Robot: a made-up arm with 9 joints. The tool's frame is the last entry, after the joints. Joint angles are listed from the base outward.
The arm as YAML. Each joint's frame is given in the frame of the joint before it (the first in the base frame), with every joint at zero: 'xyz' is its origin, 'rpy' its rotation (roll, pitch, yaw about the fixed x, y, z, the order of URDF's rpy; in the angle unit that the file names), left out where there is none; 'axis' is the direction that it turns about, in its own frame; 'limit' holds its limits. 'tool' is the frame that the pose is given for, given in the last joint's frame.
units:
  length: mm
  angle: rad
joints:
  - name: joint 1
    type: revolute
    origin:
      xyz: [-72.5, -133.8, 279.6]
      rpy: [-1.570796, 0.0, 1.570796]
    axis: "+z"
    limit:
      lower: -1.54
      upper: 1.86
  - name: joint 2
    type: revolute
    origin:
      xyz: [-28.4, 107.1, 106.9]
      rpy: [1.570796, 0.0, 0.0]
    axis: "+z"
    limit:
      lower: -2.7
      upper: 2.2
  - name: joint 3
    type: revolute
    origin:
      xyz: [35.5, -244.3, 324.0]
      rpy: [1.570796, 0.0, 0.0]
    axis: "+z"
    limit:
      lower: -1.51
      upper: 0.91
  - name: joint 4
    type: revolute
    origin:
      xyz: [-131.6, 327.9, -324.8]
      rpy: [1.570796, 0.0, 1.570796]
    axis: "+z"
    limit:
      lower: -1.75
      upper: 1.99
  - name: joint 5
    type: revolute
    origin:
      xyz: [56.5, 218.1, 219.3]
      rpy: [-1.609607, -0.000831, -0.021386]
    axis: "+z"
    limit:
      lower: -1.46
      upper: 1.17
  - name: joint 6
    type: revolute
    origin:
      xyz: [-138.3, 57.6, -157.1]
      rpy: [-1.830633, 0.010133, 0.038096]
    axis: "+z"
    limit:
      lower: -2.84
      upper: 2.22
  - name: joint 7
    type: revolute
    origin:
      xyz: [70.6, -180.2, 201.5]
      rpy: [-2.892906, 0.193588, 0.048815]
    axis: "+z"
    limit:
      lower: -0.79
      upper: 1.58
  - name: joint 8
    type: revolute
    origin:
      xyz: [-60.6, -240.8, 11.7]
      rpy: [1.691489, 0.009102, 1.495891]
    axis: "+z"
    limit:
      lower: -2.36
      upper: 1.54
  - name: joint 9
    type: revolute
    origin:
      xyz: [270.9, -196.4, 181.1]
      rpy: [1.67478, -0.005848, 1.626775]
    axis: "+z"
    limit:
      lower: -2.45
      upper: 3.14
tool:
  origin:
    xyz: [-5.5, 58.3, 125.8]
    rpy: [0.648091, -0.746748, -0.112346]
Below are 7 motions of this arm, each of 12 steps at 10 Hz.
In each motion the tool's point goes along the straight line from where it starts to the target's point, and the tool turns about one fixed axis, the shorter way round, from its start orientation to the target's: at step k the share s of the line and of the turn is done. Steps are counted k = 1, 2, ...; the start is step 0. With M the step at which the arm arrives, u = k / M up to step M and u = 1 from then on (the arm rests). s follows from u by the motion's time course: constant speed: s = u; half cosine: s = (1 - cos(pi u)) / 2; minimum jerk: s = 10 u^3 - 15 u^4 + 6 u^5.
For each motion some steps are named. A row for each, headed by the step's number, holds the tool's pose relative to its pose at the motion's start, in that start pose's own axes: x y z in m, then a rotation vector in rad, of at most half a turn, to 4 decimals.
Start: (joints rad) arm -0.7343 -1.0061 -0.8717 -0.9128 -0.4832 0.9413 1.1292 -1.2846 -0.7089
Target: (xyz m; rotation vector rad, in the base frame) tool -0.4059 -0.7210 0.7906 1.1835 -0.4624 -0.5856
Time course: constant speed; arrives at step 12
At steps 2, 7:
2: 0.0878 -0.0902 -0.0421 0.0153 0.1664 0.0199
7: 0.3073 -0.3155 -0.1474 0.0535 0.5825 0.0698

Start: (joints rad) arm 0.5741 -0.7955 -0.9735 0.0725 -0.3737 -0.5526 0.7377 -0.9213 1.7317
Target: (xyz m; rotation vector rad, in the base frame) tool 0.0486 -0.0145 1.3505 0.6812 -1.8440 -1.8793
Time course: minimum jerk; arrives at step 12
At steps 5, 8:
5: 0.1191 -0.1187 0.1082 -0.2747 -0.4615 -0.3427
8: 0.2715 -0.2705 0.2467 -0.6261 -1.0521 -0.7812

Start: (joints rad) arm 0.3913 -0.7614 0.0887 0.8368 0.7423 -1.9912 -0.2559 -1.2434 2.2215
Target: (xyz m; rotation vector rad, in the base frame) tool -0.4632 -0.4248 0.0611 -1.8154 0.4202 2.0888
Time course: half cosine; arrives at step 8
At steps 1, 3, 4, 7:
1: 0.0069 -0.0227 -0.0069 -0.0536 -0.0088 -0.0283
3: 0.0559 -0.1839 -0.0561 -0.4345 -0.0710 -0.2291
4: 0.0905 -0.2978 -0.0909 -0.7038 -0.1150 -0.3712
7: 0.1741 -0.5730 -0.1748 -1.3541 -0.2213 -0.7141

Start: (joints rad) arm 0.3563 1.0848 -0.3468 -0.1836 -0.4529 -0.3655 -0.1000 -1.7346 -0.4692
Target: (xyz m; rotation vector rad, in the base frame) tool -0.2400 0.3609 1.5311 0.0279 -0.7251 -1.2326
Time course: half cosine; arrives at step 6
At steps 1, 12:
1: 0.0030 0.0224 -0.0329 -0.0694 -0.0857 -0.0524
12: 0.0443 0.3348 -0.4913 -1.0366 -1.2800 -0.7816

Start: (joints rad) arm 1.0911 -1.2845 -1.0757 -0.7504 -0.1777 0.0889 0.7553 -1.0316 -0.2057
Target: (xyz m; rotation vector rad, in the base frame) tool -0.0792 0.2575 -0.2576 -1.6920 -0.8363 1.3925
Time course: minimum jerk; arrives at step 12
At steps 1, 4, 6, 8, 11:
1: -0.0029 -0.0037 -0.0014 0.0005 -0.0026 0.0109
4: -0.1182 -0.1525 -0.0589 0.0222 -0.1057 0.4481
6: -0.2815 -0.3633 -0.1403 0.0528 -0.2518 1.0675
8: -0.4448 -0.5741 -0.2217 0.0835 -0.3979 1.6869
11: -0.5601 -0.7229 -0.2792 0.1051 -0.5011 2.1241

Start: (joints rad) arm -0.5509 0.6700 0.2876 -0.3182 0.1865 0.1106 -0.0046 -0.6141 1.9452
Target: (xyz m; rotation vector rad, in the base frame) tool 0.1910 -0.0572 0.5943 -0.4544 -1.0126 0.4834
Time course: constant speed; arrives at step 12
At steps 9, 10, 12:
9: -0.4004 -0.0360 0.4323 0.6208 -1.1949 0.4840
10: -0.4449 -0.0400 0.4804 0.6898 -1.3276 0.5378
12: -0.5339 -0.0480 0.5764 0.8278 -1.5931 0.6454

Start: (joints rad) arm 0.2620 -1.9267 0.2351 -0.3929 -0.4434 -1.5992 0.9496 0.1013 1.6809
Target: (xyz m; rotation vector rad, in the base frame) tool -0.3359 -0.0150 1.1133 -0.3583 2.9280 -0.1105
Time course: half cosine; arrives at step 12
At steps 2, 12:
2: -0.0382 -0.0331 0.0128 -0.0229 0.0818 0.0252
12: -0.5706 -0.4940 0.1914 -0.3423 1.2215 0.3766

